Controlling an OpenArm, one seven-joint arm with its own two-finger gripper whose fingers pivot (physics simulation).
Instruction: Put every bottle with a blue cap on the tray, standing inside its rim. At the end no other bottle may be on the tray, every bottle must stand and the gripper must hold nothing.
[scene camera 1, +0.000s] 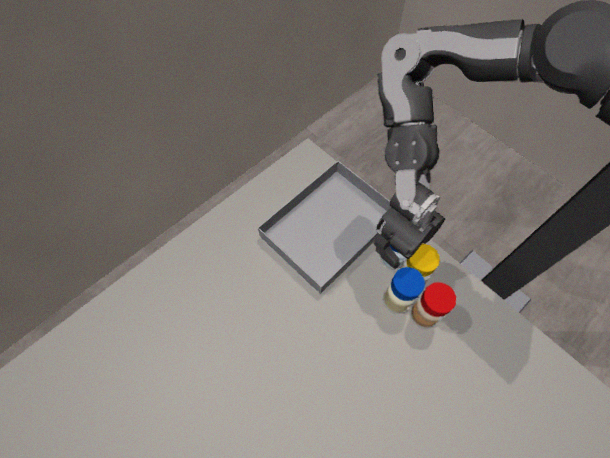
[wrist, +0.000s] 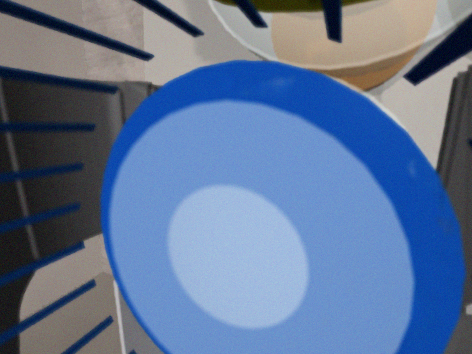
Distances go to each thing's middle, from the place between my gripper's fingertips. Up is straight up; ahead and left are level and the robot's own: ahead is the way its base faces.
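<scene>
The blue-capped bottle (wrist: 176, 176) is right at my hand. Going by their middles, the blue-capped bottle is the nearest to my hand of the things named here. Counted from my hand, the grey tray (scene camera 1: 320, 232) is 30 mm below, 140 mm to the right and 50 mm ahead. The red-capped bottle (scene camera 1: 438, 299) is 120 mm to the left of my hand and 40 mm ahead of it, while the yellow-capped bottle (scene camera 1: 426, 259) is 60 mm to the left of my hand and 10 mm ahead of it.
</scene>
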